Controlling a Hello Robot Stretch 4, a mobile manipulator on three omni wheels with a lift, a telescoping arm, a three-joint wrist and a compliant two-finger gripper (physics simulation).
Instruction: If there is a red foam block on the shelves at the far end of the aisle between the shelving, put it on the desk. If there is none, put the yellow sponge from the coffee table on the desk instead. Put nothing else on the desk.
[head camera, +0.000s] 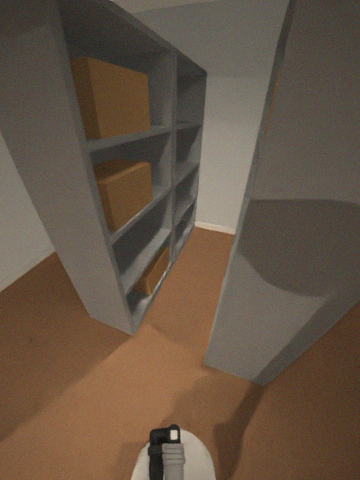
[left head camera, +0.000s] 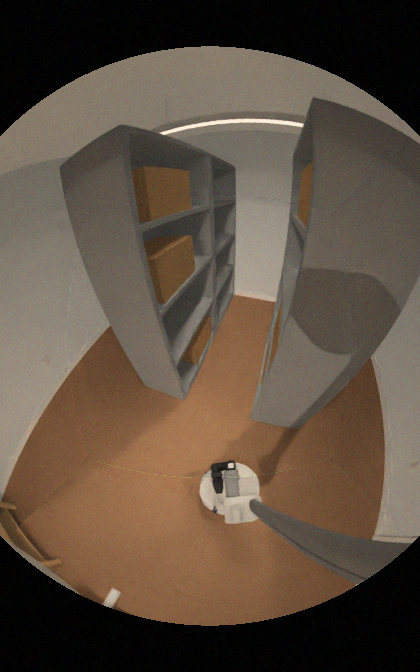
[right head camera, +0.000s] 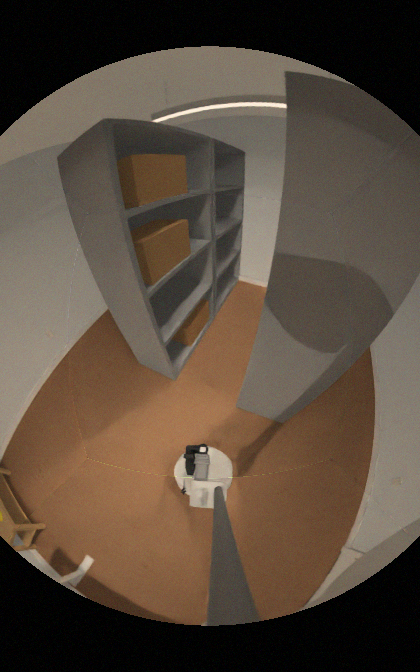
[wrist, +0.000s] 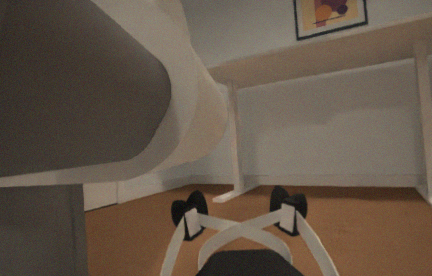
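Note:
The left shelving stands left of the aisle, its open bays facing right. The right shelving shows mostly its end panel, and its bays are largely hidden. No red foam block shows in the visible parts of the bays; the far ones are dark and seen at a slant. My gripper is open and empty, in front of the desk, whose underside and legs show in the wrist view. The coffee table is cut off at lower left, with a small yellow patch on it.
Orange-brown boxes sit in the left shelving's near bays. A white wall closes the aisle's far end. My round base is in front of the aisle mouth, near the right shelving's end. A framed picture hangs above the desk.

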